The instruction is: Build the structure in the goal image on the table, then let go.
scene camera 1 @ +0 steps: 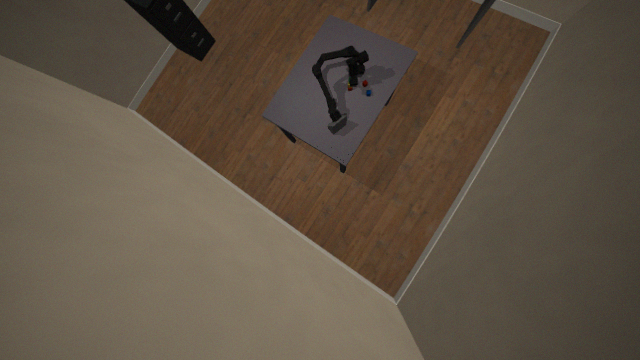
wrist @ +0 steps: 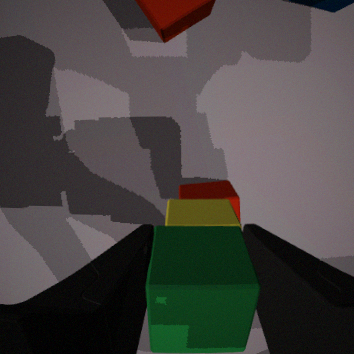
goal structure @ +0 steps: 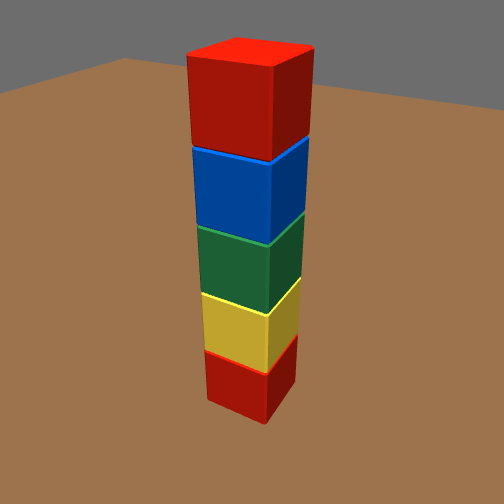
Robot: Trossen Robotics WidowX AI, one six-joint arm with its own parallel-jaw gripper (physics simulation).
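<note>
My gripper is shut on a green cube, which sits between the two black fingers in the wrist view. Just beyond it is a yellow cube, partly hidden by the green cube. A red cube shows behind and partly under the yellow one. Whether the green cube touches the yellow cube cannot be told. Another red block lies apart at the top of the wrist view. A blue block shows at the top right edge.
The grey table carries the arm, whose base stands near the lower table end. The loose red and blue blocks lie on the side of the gripper toward the right table edge. A dark cabinet stands off the table at upper left.
</note>
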